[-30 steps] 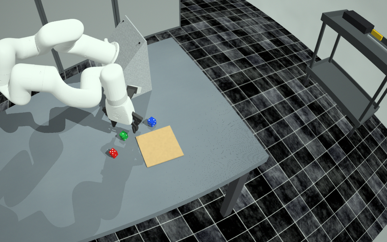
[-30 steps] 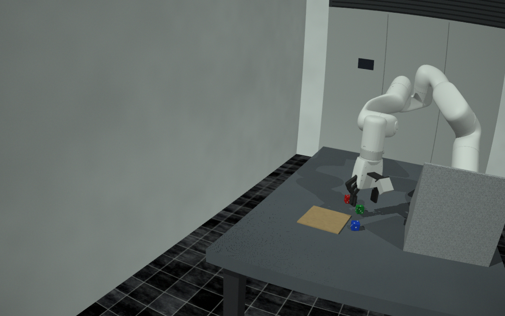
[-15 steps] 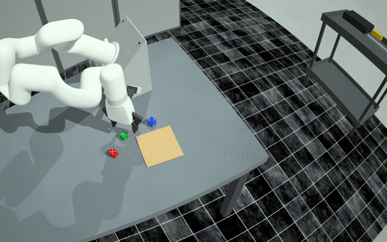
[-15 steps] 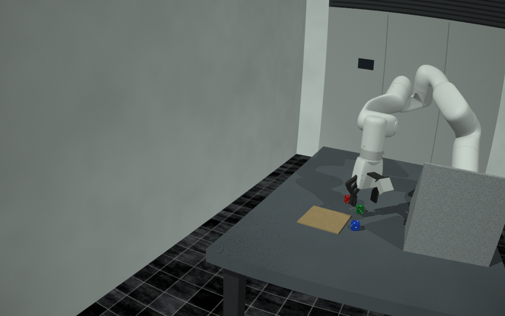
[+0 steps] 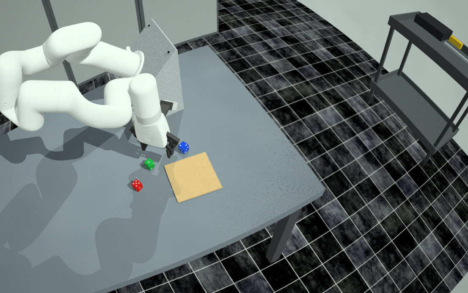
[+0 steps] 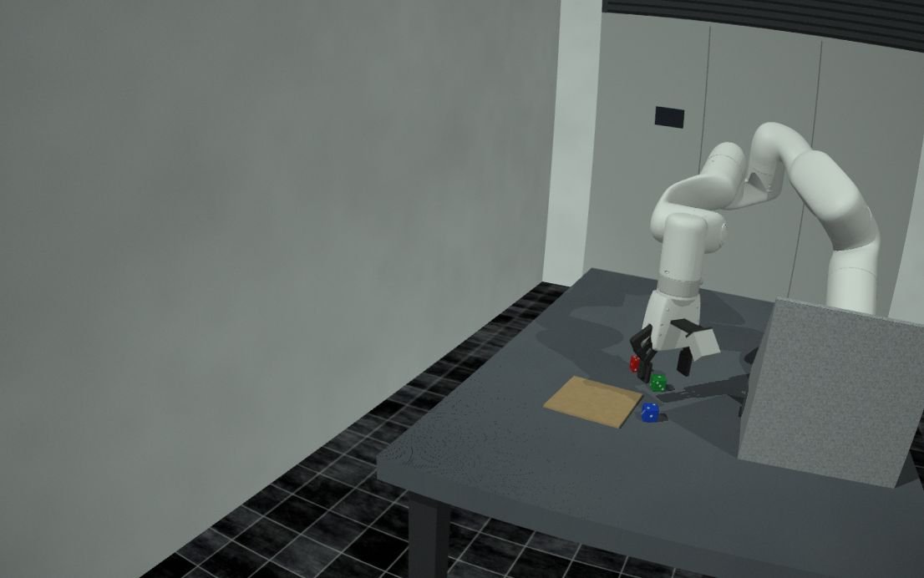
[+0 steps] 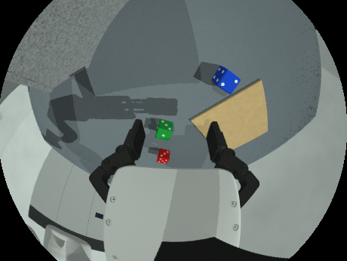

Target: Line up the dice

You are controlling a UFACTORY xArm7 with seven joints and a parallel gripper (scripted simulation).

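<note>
Now: the green die 20 mm ahead of my hand, 40 mm to the right of it and 40 mm below it. From my hand the other things lie so: red die (80 mm ahead, 100 mm to the right, 40 mm below); then tan mat (100 mm ahead, 80 mm to the left, 50 mm below); then blue die (10 mm behind, 90 mm to the left, 40 mm below).
</note>
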